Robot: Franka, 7 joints.
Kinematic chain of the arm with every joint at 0, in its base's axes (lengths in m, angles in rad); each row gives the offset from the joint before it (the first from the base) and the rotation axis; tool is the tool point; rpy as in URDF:
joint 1: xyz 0 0 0.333 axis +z
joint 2: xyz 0 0 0 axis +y
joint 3: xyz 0 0 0.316 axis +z
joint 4: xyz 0.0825 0 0 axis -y
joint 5: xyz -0.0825 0 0.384 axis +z
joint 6: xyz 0 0 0 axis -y
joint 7: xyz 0.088 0 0 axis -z
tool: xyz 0 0 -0.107 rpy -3.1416 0 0
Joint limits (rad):
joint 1: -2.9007..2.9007
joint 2: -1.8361..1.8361
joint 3: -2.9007..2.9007
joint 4: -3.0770..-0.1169
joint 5: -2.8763..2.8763
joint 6: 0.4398..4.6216
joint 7: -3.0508..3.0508
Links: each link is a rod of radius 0.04 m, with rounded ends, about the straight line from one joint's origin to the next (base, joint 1, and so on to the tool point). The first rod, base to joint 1, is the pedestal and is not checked.
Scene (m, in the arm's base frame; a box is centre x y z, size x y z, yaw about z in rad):
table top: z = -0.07
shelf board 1: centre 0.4 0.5 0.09 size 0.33 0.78 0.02 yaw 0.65
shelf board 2: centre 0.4 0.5 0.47 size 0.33 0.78 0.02 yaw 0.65
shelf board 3: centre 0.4 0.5 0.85 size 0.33 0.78 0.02 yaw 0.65
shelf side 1: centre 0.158 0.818 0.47 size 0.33 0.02 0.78 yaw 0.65
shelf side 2: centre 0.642 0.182 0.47 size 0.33 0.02 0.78 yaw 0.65
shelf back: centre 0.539 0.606 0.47 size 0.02 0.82 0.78 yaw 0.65
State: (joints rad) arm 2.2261 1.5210 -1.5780 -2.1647 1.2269 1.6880 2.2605
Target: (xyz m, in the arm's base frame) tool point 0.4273 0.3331 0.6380
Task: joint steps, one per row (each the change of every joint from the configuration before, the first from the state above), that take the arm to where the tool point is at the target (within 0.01 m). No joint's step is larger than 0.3 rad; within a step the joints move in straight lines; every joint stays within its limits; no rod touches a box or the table.
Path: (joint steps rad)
1: 0.2468 -0.0491 -0.0533 -0.2546 -0.1117 -0.1932 0.0000
2: 0.2468 -0.0492 -0.0533 -0.2546 -0.1117 -0.1933 0.0000
3: -0.1419 0.0445 -0.2699 0.0936 0.0331 0.1426 0.0000
4: -0.1418 0.0444 -0.2699 0.0936 0.0332 0.1426 0.0000
5: -0.1419 0.0445 -0.2698 0.0936 0.0331 0.1425 0.0000
6: -0.1516 -0.1485 0.1802 0.2531 0.0783 0.0872 0.0000
7: -0.1517 -0.1485 0.1802 0.2530 0.0784 0.0871 0.0000

